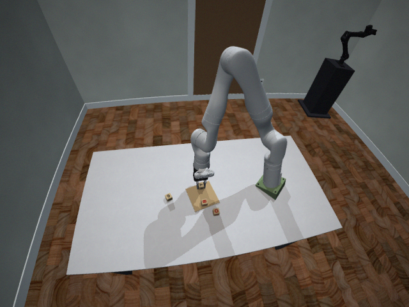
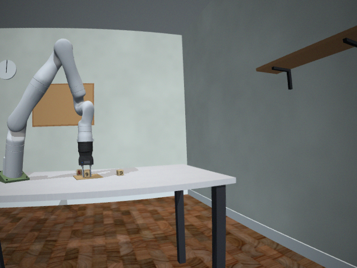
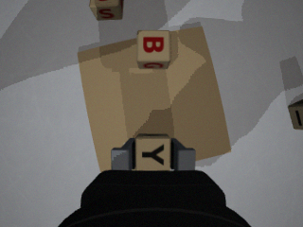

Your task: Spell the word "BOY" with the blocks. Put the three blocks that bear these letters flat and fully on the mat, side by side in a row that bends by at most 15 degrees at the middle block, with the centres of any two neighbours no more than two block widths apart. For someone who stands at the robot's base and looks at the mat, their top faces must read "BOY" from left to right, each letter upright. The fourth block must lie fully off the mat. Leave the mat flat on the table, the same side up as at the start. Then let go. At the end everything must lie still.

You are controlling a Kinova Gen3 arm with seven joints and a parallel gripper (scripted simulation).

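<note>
The Y block is right at my hand. The rest, counted from my hand: tan mat 1 cm behind, 5 cm to the left, 2 cm below; then O block 7 cm behind, 15 cm to the left, 1 cm below; then B block 2 cm behind, 9 cm to the left, 1 cm below.
</note>
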